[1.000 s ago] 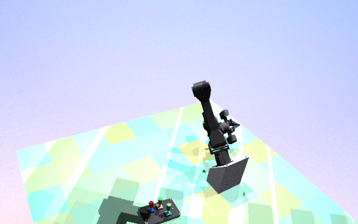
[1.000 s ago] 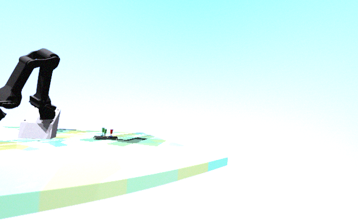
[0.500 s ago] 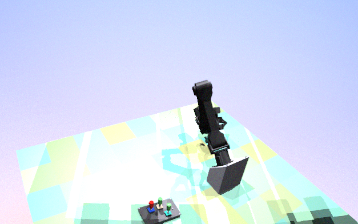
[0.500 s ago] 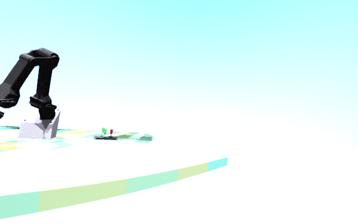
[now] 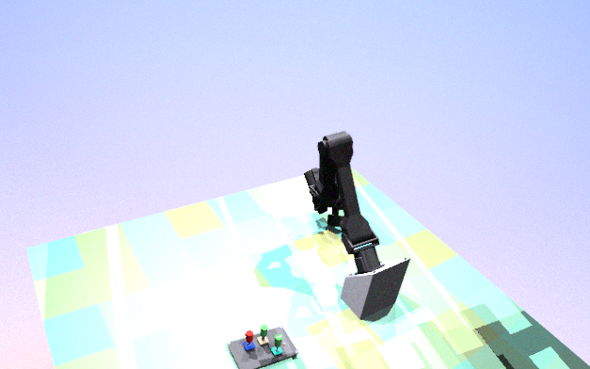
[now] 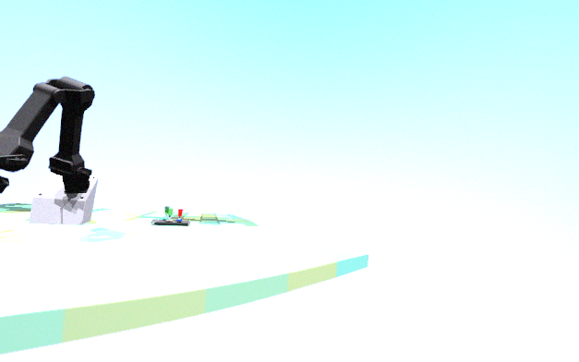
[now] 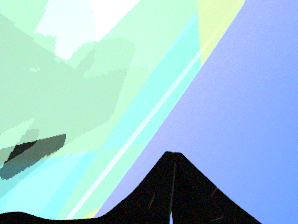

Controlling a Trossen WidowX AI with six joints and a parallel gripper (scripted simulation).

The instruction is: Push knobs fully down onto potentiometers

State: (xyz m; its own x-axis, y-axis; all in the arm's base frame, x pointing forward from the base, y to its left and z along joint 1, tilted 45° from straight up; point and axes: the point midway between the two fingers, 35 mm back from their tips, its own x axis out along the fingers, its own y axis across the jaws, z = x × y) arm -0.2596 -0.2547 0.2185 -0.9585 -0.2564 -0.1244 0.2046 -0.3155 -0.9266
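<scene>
Now: gripper tip 660 mm short of the red knob and 280 mm to the right of it.
</scene>
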